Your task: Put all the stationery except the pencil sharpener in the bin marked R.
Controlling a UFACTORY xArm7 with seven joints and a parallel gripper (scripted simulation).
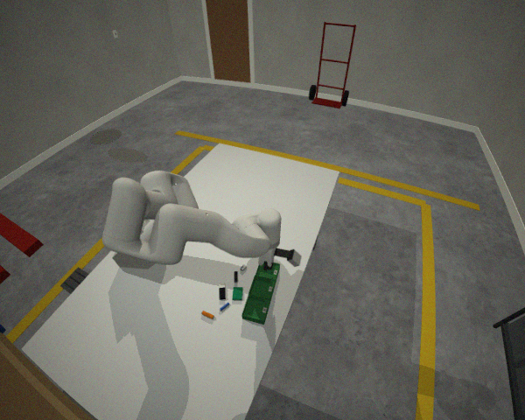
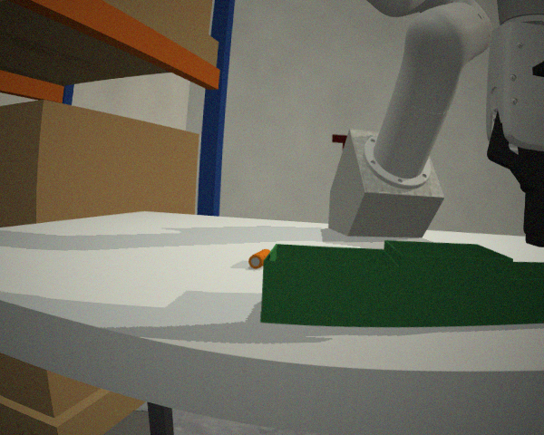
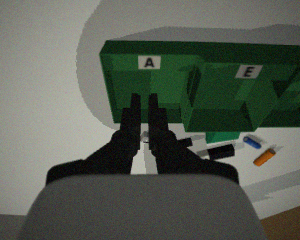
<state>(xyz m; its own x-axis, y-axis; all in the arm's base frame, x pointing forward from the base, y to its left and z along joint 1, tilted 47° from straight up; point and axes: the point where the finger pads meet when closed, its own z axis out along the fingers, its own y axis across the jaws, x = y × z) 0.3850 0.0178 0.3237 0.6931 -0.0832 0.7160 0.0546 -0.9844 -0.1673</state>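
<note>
The small green block is 13 cm to the right of my hand, 8 cm behind it and 7 cm below it. Round my hand: grey pencil sharpener (11 cm behind, 6 cm below, 2 cm to the right); black cylinder (12 cm behind, 7 cm below, 6 cm to the right); black block (15 cm behind, 14 cm to the right, 7 cm below).
</note>
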